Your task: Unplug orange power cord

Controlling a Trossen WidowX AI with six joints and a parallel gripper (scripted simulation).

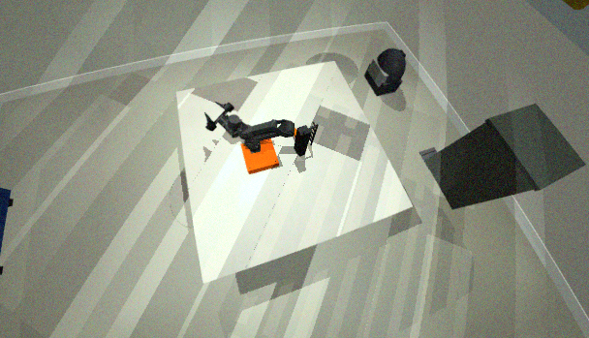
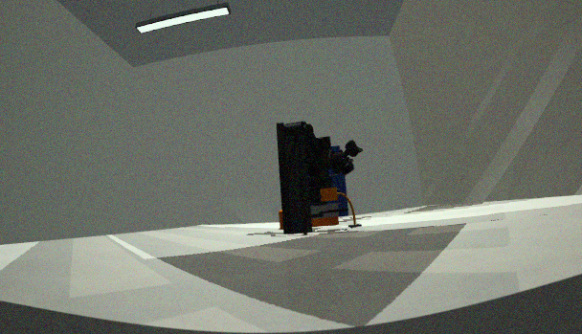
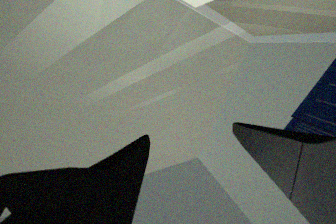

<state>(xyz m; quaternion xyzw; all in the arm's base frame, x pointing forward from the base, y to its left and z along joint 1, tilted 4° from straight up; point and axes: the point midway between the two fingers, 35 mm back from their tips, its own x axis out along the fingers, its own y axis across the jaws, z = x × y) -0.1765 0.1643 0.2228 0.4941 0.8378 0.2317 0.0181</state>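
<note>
Right now my gripper tip is 46 cm short of the orange plug, 21 cm to the left of it and 18 cm above it.
</note>
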